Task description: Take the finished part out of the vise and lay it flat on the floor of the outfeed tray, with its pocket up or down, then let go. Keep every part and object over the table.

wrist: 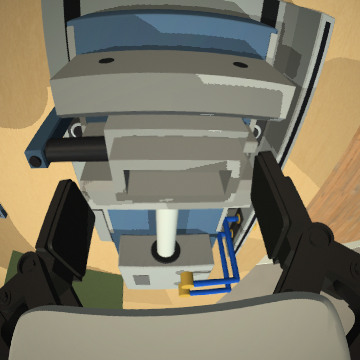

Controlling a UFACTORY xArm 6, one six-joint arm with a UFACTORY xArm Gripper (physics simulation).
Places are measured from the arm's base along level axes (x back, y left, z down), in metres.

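Pixels of known places: gripper, fingertip midpoint: [164, 186].
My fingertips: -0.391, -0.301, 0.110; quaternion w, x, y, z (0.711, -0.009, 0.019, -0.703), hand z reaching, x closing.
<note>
Ahead of a thing's pixels: the offset from my fingertips to its top centre, as dx, dy, dz. "pt": to the spot under its first point.
The finished part {-0.013, -0.007, -0.011} [172, 149], a grey block, sits at the vise jaws in the middle of the wrist view, with a rectangular recess facing the camera side. Similar greys make its lower edge against the near jaw hard to tell. The vise {+0.058, +0.004, +0.005} [172, 97] has a wide grey jaw with two dark holes behind the part. My gripper [164, 186] is open and empty, one black finger to the left of the near jaw and the part, the other to the right, both somewhat toward the camera. The outfeed tray cannot be made out in this view.
A black cylinder {pt -0.024, +0.038, +0.009} [76, 149] on a blue arm [39, 150] reaches the part's left side. A white rod {+0.072, +0.012, +0.018} [166, 230] runs to a grey block {pt +0.101, +0.019, +0.018} [165, 250] in front. Blue tubes {pt +0.145, -0.041, +0.024} [230, 255] with brass fittings lie at its right. A dark green area [100, 290] shows at lower left.
</note>
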